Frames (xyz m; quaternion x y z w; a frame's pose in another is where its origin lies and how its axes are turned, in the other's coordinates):
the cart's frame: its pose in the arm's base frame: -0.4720 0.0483 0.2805 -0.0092 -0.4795 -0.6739 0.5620
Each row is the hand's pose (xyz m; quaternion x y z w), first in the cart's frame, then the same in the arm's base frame.
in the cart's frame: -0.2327 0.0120 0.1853 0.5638 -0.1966 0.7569 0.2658
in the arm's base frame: -0.4747 0.3453 0.2599 -0.1810 -0.6109 0.5184 0.5704
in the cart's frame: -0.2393 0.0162 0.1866 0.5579 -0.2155 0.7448 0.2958
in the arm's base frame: -0.4697 0.3515 0.2596 -0.1915 -0.6321 0.4888 0.5700
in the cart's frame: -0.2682 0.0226 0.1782 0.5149 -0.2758 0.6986 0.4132
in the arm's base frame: -0.4498 0.3682 0.2432 -0.2353 -0.6937 0.3636 0.5755
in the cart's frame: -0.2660 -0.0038 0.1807 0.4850 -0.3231 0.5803 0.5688
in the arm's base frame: -0.4721 0.3657 0.2290 -0.2287 -0.7759 0.1784 0.5603
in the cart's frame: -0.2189 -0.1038 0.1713 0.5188 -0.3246 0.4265 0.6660
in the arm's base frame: -0.5612 0.3152 0.1863 -0.1378 -0.8475 0.0426 0.5108
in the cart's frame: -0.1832 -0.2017 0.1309 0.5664 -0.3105 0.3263 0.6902
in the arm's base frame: -0.6280 0.2529 0.1219 -0.0537 -0.8841 -0.0073 0.4641
